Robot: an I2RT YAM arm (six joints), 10 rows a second.
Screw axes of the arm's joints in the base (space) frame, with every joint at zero. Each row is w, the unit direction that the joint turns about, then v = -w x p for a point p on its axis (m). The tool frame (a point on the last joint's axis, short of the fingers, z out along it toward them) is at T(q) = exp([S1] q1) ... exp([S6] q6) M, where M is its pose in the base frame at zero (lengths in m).
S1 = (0, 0, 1, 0, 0, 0)
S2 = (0, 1, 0, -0.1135, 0, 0.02)
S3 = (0, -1, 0, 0.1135, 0, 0.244)
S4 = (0, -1, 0, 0.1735, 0, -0.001)
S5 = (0, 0, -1, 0, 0.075, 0)
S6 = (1, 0, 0, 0, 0.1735, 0)
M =
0 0 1 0.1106
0 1 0 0
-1 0 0 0.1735
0 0 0 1
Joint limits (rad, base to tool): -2.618..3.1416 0..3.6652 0..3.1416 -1.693..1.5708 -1.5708..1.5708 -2.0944..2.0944
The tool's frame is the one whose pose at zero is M.
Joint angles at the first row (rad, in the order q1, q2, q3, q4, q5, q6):
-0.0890 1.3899 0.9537 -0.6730 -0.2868 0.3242
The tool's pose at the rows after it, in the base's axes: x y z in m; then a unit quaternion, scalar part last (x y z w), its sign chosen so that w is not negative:
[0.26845, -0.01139, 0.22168, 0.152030, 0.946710, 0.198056, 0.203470]
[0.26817, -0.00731, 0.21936, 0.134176, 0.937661, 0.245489, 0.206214]
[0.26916, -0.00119, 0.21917, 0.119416, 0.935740, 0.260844, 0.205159]
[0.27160, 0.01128, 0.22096, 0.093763, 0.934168, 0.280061, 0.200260]
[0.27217, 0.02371, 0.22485, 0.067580, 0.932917, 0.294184, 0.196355]
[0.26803, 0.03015, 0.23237, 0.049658, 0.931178, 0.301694, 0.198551]
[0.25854, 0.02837, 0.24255, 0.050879, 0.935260, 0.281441, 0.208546]
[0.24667, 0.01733, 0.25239, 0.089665, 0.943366, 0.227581, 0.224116]
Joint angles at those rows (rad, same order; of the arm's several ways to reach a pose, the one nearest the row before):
-0.0890 1.3984 0.9354 -0.6474 -0.3592 0.3145
-0.0860 1.3945 0.9133 -0.6070 -0.4583 0.3129
-0.0663 1.3969 0.9112 -0.5949 -0.4868 0.3116
-0.0234 1.4045 0.9211 -0.5891 -0.5185 0.3114
0.0198 1.4044 0.9337 -0.5932 -0.5401 0.3076
0.0427 1.3804 0.9415 -0.6126 -0.5522 0.2995
0.0426 1.3299 0.9444 -0.6575 -0.5086 0.2915
0.0151 1.2678 0.9443 -0.7143 -0.3921 0.3129

